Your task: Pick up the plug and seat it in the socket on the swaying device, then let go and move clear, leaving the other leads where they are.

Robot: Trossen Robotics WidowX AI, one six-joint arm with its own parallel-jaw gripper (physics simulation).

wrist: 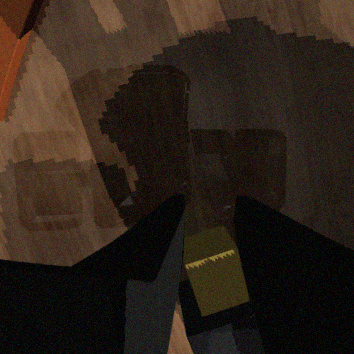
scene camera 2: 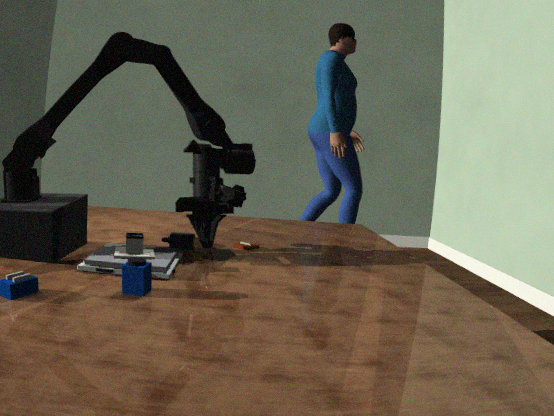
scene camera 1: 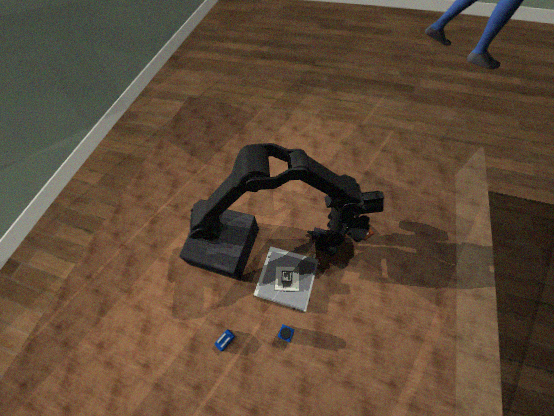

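The plug (scene camera 2: pixel 181 241) (wrist: pixel 217 280) has a black body and a yellow end. My gripper (scene camera 2: pixel 206 245) (wrist: pixel 209 207) is low at the table, with its fingers drawn in on the plug near its yellow end. In the wrist view the yellow end shows between the fingers; in scene camera 2 the black body sticks out to their left and the fingers hide the yellow end. The device (scene camera 1: pixel 266 289) (scene camera 2: pixel 167 261) is a flat grey slab with a light plate. A small upright square socket (scene camera 1: pixel 286 276) (scene camera 2: pixel 134 242) stands on it, left of the gripper in scene camera 2.
An orange lead block (scene camera 1: pixel 370 233) (scene camera 2: pixel 246 246) (wrist: pixel 10 65) lies close beyond the gripper. A blue block with white strips (scene camera 1: pixel 225 340) (scene camera 2: pixel 19 286) and a blue block with a dark round top (scene camera 1: pixel 286 333) (scene camera 2: pixel 136 279) are on the near side of the device. A person (scene camera 2: pixel 336 110) stands behind.
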